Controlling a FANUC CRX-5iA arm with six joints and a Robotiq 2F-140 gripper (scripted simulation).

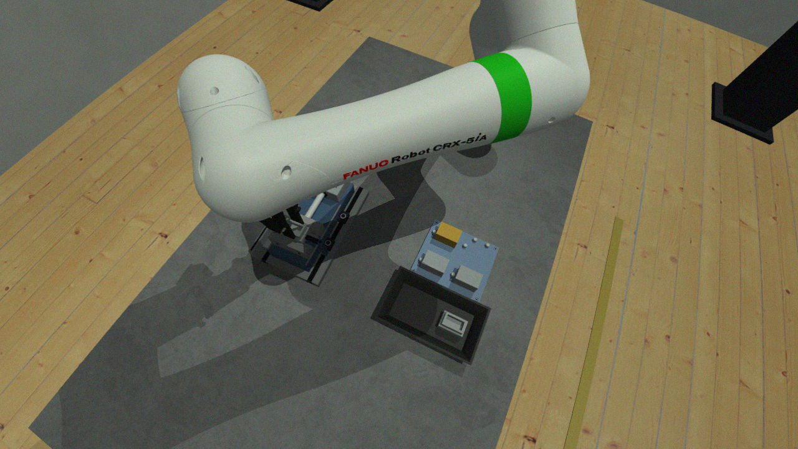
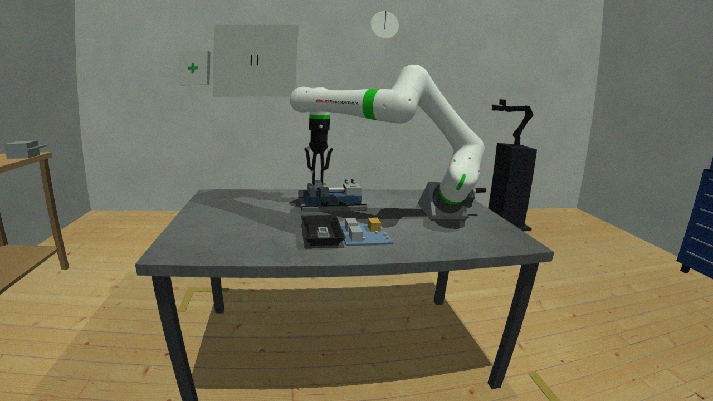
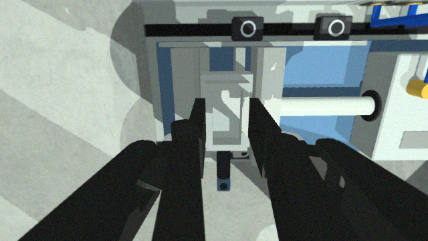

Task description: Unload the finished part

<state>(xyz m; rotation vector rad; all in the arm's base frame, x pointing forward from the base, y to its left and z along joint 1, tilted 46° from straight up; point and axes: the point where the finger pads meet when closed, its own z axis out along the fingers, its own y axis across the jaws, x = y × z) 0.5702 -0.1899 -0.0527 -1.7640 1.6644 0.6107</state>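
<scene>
My gripper is now 90 mm past the white screw rod, 10 mm to the left of it and 60 mm above it. Also, from my hand: blue fixture plate: 160 mm behind, 370 mm to the left, 130 mm below; then yellow block: 210 mm behind, 320 mm to the left, 110 mm below; then blue vise: 70 mm behind, 10 mm to the right, 100 mm below.
</scene>
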